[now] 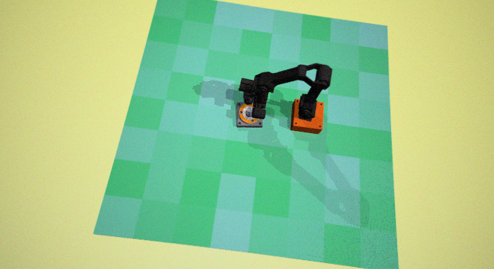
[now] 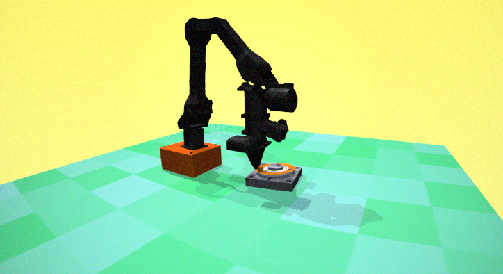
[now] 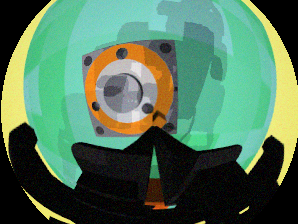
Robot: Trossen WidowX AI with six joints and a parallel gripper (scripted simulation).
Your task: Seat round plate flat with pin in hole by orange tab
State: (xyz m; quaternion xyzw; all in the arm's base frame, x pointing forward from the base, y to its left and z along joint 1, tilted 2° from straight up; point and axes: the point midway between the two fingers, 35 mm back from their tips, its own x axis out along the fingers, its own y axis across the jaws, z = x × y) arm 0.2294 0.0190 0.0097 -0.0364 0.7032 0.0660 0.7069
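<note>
Now: gripper tip 2 cm short of the round plate and 2 cm to the right of it. From my gripper tip the other things lie so: dark grey square base 3 cm ahead, 4 cm to the left, 2 cm below.
</note>
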